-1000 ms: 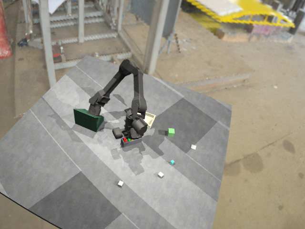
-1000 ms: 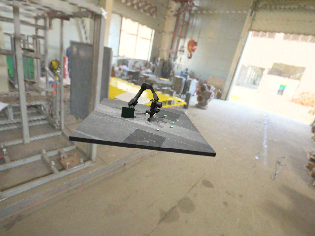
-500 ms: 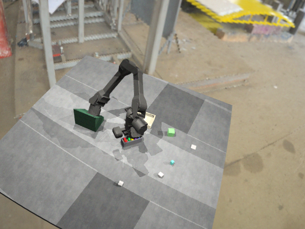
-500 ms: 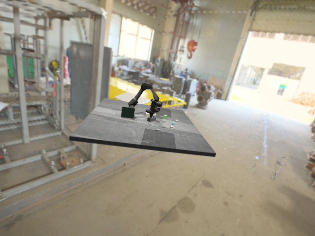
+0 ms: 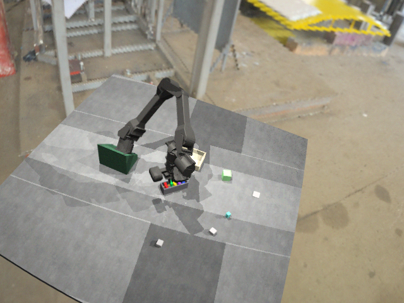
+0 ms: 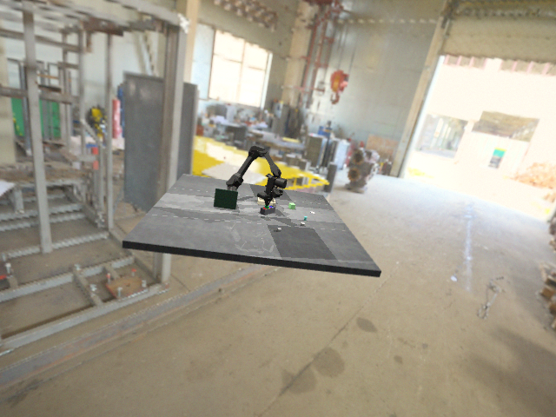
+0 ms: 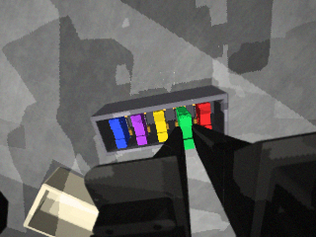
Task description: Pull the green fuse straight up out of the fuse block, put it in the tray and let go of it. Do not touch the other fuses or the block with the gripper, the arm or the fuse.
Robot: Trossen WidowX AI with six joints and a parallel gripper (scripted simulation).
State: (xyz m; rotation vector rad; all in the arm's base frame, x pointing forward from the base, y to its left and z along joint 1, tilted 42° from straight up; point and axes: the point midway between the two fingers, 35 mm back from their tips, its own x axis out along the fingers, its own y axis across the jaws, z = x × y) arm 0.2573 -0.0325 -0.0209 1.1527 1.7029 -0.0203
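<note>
The tray lies 10 mm ahead of my gripper tip, 210 mm to the left of it and 50 mm below it. The rest, counted from my gripper tip: teal cube 280 mm ahead, 20 mm to the right, 40 mm below; green fuse 10 mm below; green cube 210 mm ahead, 180 mm to the left, 40 mm below.
</note>
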